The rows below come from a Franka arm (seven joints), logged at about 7 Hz.
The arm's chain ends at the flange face. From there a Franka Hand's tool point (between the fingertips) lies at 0.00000 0.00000 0.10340 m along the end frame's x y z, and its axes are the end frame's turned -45 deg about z.
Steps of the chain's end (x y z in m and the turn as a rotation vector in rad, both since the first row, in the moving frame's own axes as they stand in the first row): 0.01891 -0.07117 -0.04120 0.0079 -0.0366 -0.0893; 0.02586 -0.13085 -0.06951 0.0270 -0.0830 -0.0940; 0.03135 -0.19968 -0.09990 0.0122 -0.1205 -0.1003; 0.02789 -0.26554 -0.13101 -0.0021 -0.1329 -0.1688; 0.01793 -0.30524 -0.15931 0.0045 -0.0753 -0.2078; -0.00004 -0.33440 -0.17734 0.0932 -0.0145 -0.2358
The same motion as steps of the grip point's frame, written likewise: 0.06146 -0.04011 -0.04127 0.0315 -0.0203 -0.0893; 0.10635 -0.08207 -0.06990 0.0778 -0.0396 -0.0940; 0.15499 -0.12829 -0.10066 0.0938 -0.0766 -0.1003; 0.19689 -0.17670 -0.13192 0.0925 -0.0955 -0.1688; 0.22278 -0.20841 -0.15960 0.0564 -0.0501 -0.2078; 0.24120 -0.24495 -0.17780 0.0762 0.0556 -0.2358
